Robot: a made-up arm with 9 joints. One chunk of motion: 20 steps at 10 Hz.
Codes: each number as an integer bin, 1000 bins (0 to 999) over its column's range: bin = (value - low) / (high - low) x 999, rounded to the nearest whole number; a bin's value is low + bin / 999 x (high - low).
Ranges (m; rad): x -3..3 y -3..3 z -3..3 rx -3.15..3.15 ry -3.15..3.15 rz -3.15..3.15
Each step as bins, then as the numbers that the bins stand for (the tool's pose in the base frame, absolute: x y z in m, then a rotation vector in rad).
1 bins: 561 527 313 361 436 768
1 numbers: 0.3694 0.1652 -1.1201 -0.8734 -0.4005 1.6932
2 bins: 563 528 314 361 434 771
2 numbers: 0.3814 0.1712 -1.1141 -0.8734 -0.4131 1.7122
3 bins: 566 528 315 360 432 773
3 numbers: 0.3994 0.1712 -1.1081 -0.8797 -0.4257 1.7248
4 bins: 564 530 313 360 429 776
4 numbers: 0.3874 0.1832 -1.1201 -0.8797 -0.4446 1.7437
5 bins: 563 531 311 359 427 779
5 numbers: 0.3814 0.1892 -1.1321 -0.8860 -0.4572 1.7626
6 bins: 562 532 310 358 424 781
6 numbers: 0.3754 0.1952 -1.1381 -0.8923 -0.4761 1.7752
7 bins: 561 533 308 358 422 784
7 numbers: 0.3694 0.2012 -1.1502 -0.8923 -0.4887 1.7941
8 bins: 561 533 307 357 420 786
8 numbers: 0.3694 0.2012 -1.1562 -0.8986 -0.5014 1.8068
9 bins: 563 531 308 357 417 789
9 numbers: 0.3814 0.1892 -1.1502 -0.8986 -0.5203 1.8257
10 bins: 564 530 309 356 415 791
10 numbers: 0.3874 0.1832 -1.1441 -0.9050 -0.5329 1.8383
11 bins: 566 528 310 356 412 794
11 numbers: 0.3994 0.1712 -1.1381 -0.9050 -0.5518 1.8572
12 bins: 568 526 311 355 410 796
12 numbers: 0.4114 0.1592 -1.1321 -0.9113 -0.5644 1.8698
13 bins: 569 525 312 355 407 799
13 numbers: 0.4174 0.1532 -1.1261 -0.9113 -0.5833 1.8887
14 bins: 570 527 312 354 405 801
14 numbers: 0.4234 0.1652 -1.1261 -0.9176 -0.5959 1.9014
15 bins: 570 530 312 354 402 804
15 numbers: 0.4234 0.1832 -1.1261 -0.9176 -0.6149 1.9203
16 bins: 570 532 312 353 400 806
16 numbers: 0.4234 0.1952 -1.1261 -0.9239 -0.6275 1.9329
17 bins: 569 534 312 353 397 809
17 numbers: 0.4174 0.2072 -1.1261 -0.9239 -0.6464 1.9518
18 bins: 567 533 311 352 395 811
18 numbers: 0.4054 0.2012 -1.1321 -0.9302 -0.6590 1.9644
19 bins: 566 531 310 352 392 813
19 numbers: 0.3994 0.1892 -1.1381 -0.9302 -0.6779 1.9770
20 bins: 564 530 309 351 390 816
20 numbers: 0.3874 0.1832 -1.1441 -0.9365 -0.6905 1.9959
